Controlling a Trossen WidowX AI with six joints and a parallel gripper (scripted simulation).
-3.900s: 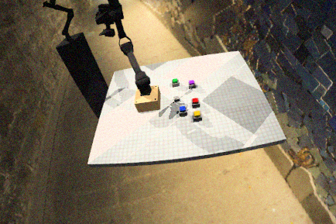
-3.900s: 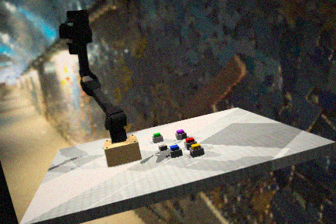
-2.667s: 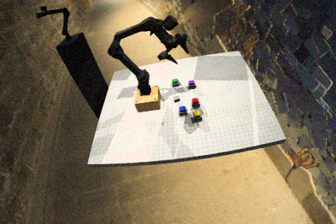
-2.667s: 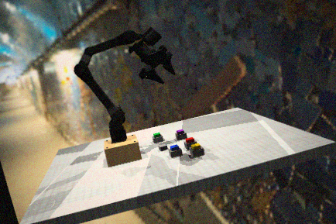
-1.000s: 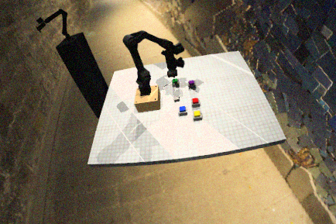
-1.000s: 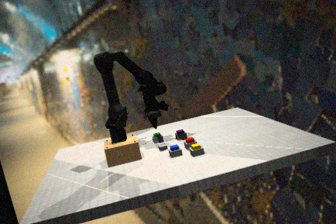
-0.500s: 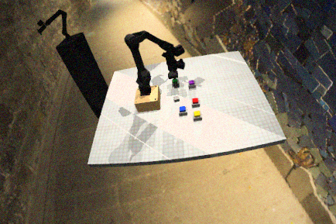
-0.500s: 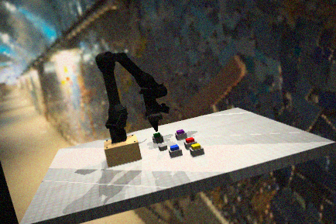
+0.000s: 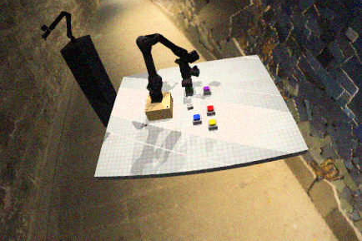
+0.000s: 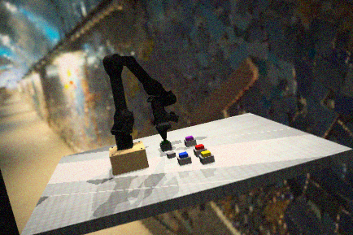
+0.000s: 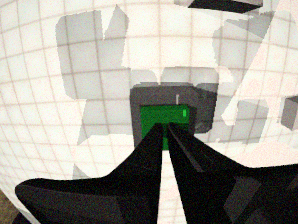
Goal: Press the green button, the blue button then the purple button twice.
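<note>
My gripper tip is now 1 cm above the green button. The rest, counted from my gripper tip: purple button (11 cm ahead, 4 cm to the right); red button (13 cm ahead, 21 cm to the right); small grey block (1 cm ahead, 16 cm to the right, 2 cm below).
</note>
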